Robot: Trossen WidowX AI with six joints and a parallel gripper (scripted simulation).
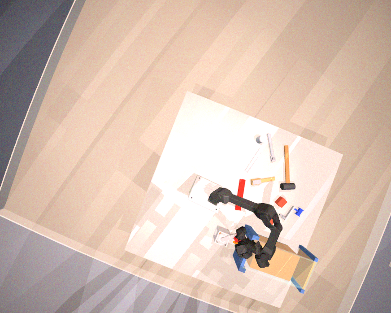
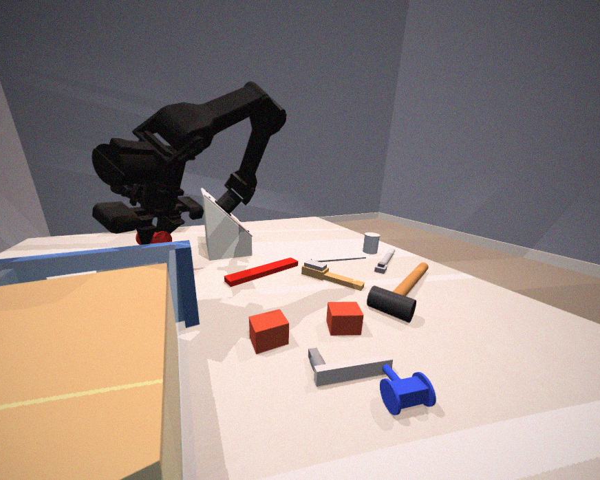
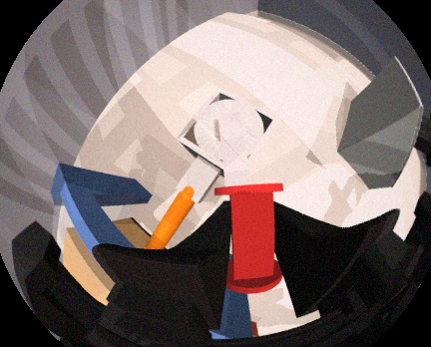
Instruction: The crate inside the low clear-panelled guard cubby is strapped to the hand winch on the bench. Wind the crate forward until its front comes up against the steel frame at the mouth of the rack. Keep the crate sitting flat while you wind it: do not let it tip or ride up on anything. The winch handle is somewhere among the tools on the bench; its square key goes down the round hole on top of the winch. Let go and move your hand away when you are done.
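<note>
Now: the blue steel frame 10 cm ahead of my gripper tip, 4 cm to the right of it and 3 cm below it. Round my gripper tip: red knob 1 cm to the left, 1 cm ahead; then winch 10 cm below, 7 cm to the right, 7 cm behind; then winch handle 3 cm below, 2 cm to the right, 1 cm behind.
</note>
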